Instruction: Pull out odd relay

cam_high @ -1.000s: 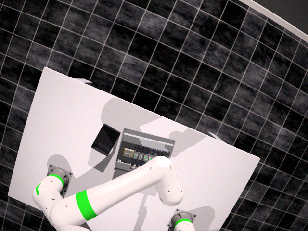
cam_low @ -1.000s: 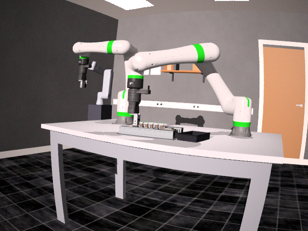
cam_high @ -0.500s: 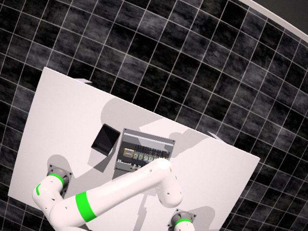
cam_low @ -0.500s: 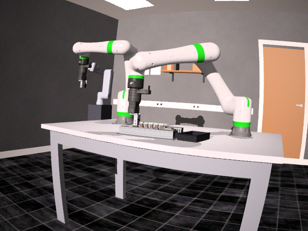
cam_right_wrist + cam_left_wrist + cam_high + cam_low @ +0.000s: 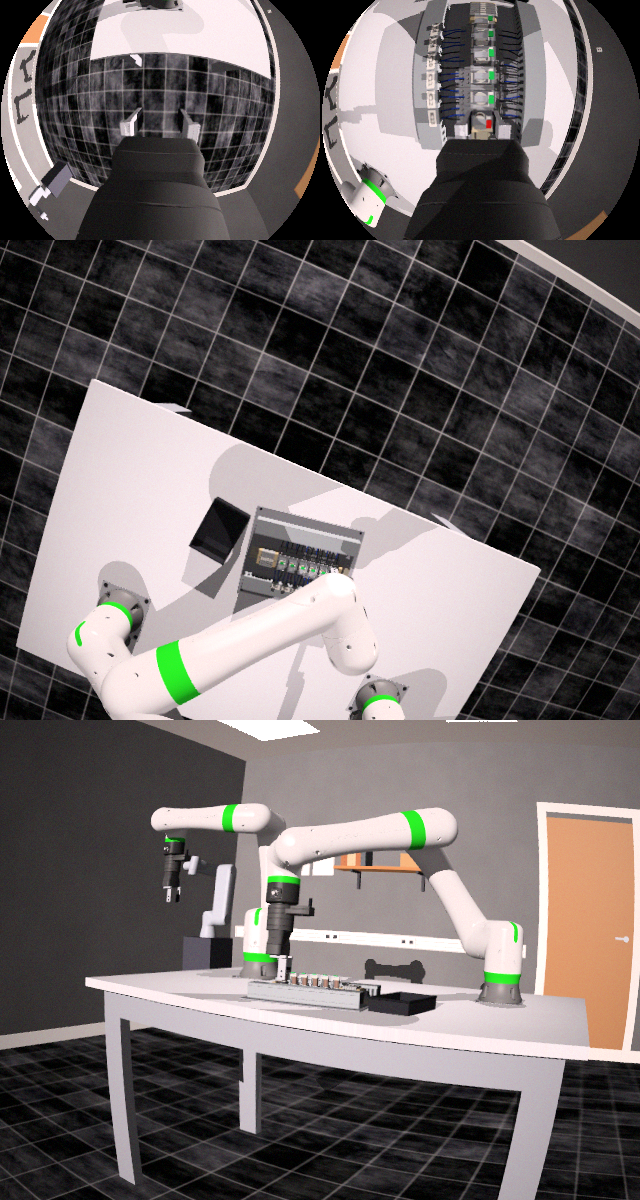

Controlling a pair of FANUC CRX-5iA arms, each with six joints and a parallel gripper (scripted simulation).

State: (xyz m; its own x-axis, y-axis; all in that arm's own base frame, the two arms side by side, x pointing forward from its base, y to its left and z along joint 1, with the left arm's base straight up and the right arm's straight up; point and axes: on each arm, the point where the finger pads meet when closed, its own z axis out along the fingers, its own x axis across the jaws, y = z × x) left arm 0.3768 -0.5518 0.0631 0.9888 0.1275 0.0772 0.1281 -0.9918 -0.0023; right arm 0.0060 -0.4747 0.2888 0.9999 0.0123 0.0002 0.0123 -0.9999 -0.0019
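The red-button relay is 1 cm below my left hand. From my left hand the other things lie so: black parts tray 34 cm to the left, 5 cm below; grey relay panel 1 cm behind, 9 cm to the left, 4 cm below.
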